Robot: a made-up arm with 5 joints. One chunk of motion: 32 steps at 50 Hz.
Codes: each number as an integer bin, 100 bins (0 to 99) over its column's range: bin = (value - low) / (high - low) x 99, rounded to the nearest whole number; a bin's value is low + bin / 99 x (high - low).
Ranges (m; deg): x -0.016..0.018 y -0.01..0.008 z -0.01..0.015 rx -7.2..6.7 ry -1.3..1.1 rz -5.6..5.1
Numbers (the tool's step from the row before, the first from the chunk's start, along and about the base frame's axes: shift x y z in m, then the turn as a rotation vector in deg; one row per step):
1: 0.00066 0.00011 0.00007 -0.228 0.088 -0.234
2: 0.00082 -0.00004 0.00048 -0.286 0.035 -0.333
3: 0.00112 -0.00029 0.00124 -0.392 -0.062 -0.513
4: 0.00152 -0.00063 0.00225 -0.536 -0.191 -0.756
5: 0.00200 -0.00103 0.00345 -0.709 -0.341 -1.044
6: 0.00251 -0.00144 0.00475 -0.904 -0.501 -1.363
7: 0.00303 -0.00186 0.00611 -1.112 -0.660 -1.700
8: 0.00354 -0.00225 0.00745 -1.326 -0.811 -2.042
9: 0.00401 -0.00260 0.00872 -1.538 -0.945 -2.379
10: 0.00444 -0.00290 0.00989 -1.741 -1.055 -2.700
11: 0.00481 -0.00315 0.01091 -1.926 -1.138 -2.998
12: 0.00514 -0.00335 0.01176 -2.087 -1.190 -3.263
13: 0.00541 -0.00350 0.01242 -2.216 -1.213 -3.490
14: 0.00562 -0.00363 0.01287 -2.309 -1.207 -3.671
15: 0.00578 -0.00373 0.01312 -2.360 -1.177 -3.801
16: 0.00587 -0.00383 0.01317 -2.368 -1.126 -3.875
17: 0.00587 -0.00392 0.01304 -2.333 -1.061 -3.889
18: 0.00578 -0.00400 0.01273 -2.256 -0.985 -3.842
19: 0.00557 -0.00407 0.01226 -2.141 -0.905 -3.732
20: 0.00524 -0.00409 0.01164 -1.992 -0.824 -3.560
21: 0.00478 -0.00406 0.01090 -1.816 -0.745 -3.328
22: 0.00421 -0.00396 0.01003 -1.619 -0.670 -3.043
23: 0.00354 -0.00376 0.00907 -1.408 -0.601 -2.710
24: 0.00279 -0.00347 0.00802 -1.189 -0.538 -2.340
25: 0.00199 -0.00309 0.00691 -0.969 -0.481 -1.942
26: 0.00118 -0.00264 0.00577 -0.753 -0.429 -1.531
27: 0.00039 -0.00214 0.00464 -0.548 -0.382 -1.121
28: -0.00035 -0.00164 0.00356 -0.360 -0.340 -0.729
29: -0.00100 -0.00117 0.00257 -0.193 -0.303 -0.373
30: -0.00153 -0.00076 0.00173 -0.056 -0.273 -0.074
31: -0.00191 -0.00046 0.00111 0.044 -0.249 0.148
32: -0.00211 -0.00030 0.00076 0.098 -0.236 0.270
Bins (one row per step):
1: 49 56 40 50 57 50
2: 49 55 42 49 55 49
3: 50 53 45 48 51 47
4: 51 52 49 47 46 45
5: 52 49 53 46 40 42
6: 54 47 58 45 33 39
7: 55 45 64 43 26 36
8: 57 43 69 42 20 33
9: 58 41 74 40 15 30
10: 60 39 79 39 10 27
11: 61 38 83 38 7 24
12: 62 37 86 36 5 22
13: 62 36 89 35 4 20
14: 63 35 91 35 4 18
15: 63 34 92 34 5 17
16: 64 34 92 34 7 16
17: 64 33 91 35 10 16
18: 63 33 90 35 13 16
19: 63 33 88 36 16 17
20: 62 33 86 37 20 19
21: 61 33 83 38 23 21
22: 59 33 79 40 26 24
23: 57 34 76 41 29 27
24: 55 36 71 43 31 30
25: 52 38 67 44 34 34
26: 50 40 62 46 36 38
27: 48 43 58 47 38 41
28: 46 46 54 49 40 45
29: 44 49 50 50 41 48
30: 42 51 46 51 42 51
31: 41 52 44 52 43 53
32: 40 53 43 52 44 54

